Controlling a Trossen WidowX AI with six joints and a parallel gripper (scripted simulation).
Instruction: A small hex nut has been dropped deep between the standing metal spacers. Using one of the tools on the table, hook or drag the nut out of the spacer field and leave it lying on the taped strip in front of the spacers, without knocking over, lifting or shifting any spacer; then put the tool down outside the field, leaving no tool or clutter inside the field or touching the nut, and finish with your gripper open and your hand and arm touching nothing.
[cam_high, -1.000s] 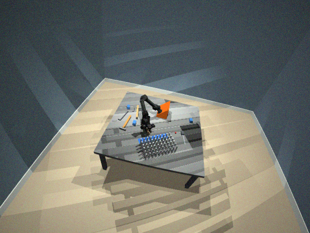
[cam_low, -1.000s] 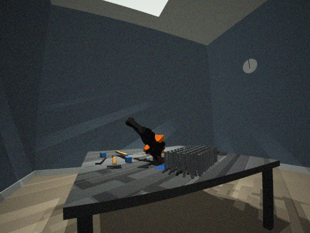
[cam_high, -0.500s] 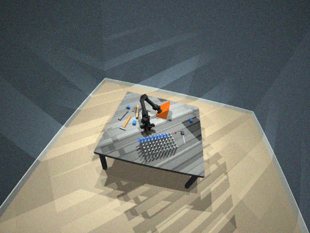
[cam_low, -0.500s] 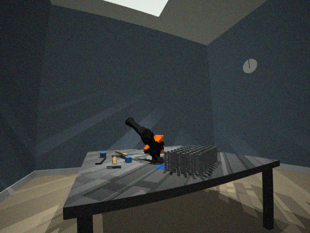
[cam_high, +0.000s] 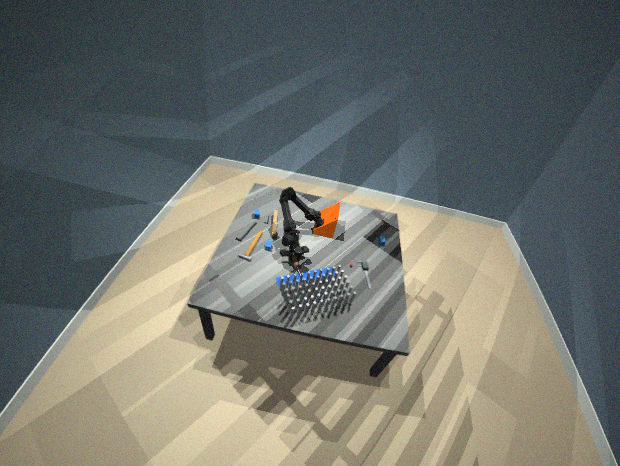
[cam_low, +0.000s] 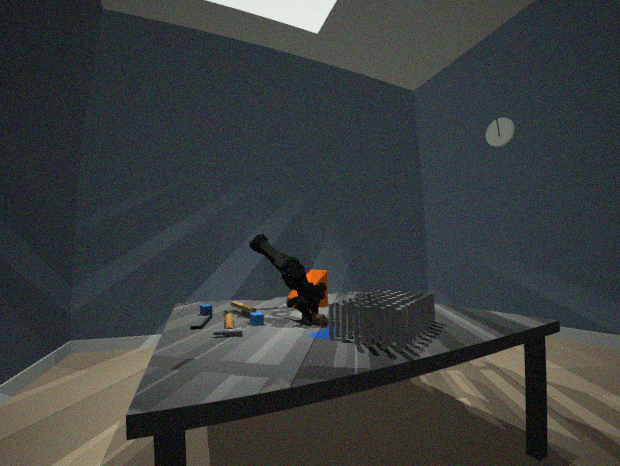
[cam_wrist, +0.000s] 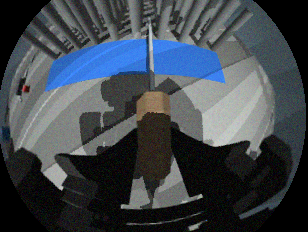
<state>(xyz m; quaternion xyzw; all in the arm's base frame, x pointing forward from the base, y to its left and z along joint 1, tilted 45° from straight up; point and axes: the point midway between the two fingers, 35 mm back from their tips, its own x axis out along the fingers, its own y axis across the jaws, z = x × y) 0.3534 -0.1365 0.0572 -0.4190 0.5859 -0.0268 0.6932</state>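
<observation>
My gripper tip is 9 cm short of the hook tool and 5 cm to the right of it. From my gripper tip the other things lie so: blue taped strip 9 cm ahead, 9 cm to the left, 1 cm below; red thing 7 cm behind, 38 cm to the left.
</observation>
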